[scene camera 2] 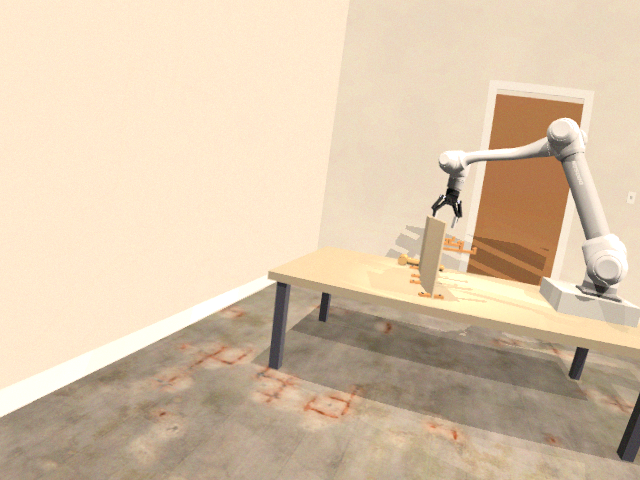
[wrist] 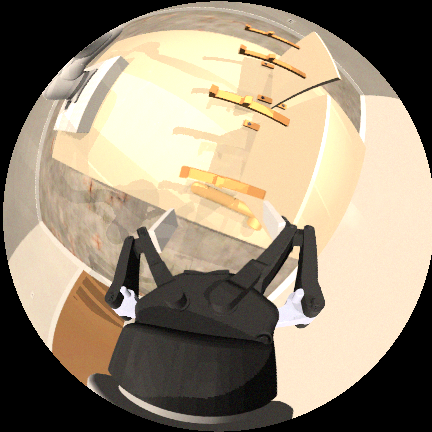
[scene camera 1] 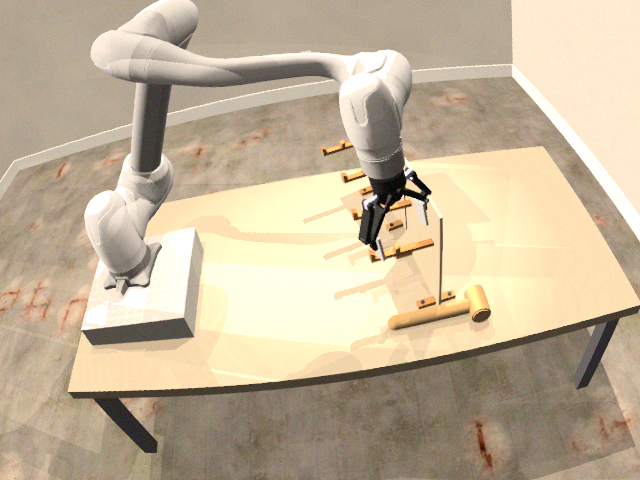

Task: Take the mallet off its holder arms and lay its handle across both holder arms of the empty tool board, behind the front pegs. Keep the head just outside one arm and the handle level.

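Frame: origin at the arm's base, x ahead, y left, z up, level; millimetres.
Where they show: gripper, fingertip midpoint: (wrist: 218, 213) (scene camera 1: 402, 239); arm's base, origin of the base link: (scene camera 2: 597, 294) (scene camera 1: 132, 267).
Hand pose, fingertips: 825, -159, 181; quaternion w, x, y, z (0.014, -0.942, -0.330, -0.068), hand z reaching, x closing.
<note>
Each offset is from my fingertips to the top centre of the thing, as dx, dy, dz. "*": to the spot under its first point. Level surfaces: height alone.
The tan mallet @(+88, -23, -215) (scene camera 1: 421, 315) (wrist: 215, 196) lies on the table beside the near tool board's foot, with its head @(+197, -9, -215) (scene camera 1: 476, 303) (wrist: 255, 222) to the right in scene camera 1. The near tool board (scene camera 1: 440, 268) (wrist: 295, 130) stands upright, and its orange holder arms (scene camera 1: 418, 246) (wrist: 230, 96) carry nothing. The far tool board @(* -17, +420, -9) (wrist: 312, 62) also has bare orange arms (scene camera 1: 353, 176) (wrist: 272, 61). My gripper (scene camera 1: 401, 230) (scene camera 2: 444, 218) (wrist: 218, 213) is open and empty above the near board's region. Its exact clearance from the board cannot be told.
The wooden table @(dz -271) (scene camera 1: 289, 310) (scene camera 2: 351, 271) carries the white robot base block (scene camera 1: 149, 289) (scene camera 2: 589, 304) at the opposite end. Small orange feet (scene camera 1: 426, 301) (wrist: 251, 125) hold the boards. The mallet is near the table's front edge in scene camera 1.
</note>
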